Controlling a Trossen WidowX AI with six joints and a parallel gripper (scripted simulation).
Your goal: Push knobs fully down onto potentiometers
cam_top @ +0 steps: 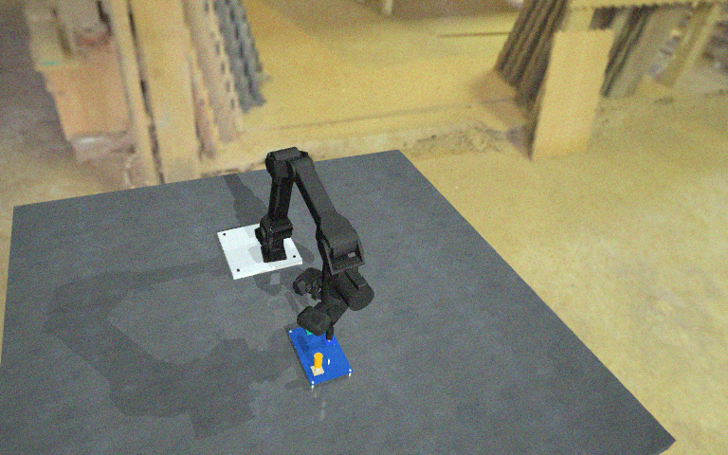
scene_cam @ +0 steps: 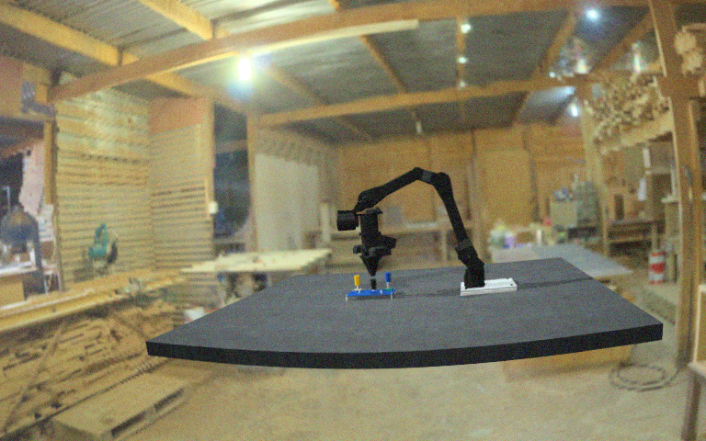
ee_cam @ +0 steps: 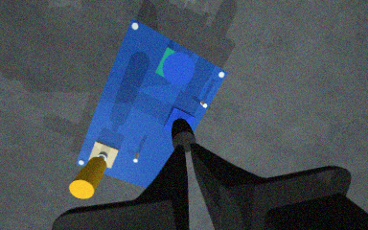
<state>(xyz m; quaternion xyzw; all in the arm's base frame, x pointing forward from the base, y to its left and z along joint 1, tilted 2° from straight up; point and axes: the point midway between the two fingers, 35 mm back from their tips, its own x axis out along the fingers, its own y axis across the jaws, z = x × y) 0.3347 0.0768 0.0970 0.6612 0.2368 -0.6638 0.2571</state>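
Now: gripper tip 30 mm above the black knob. The rest, counted from my gripper tip: orange knob (70 mm ahead, 50 mm to the right, 20 mm below).
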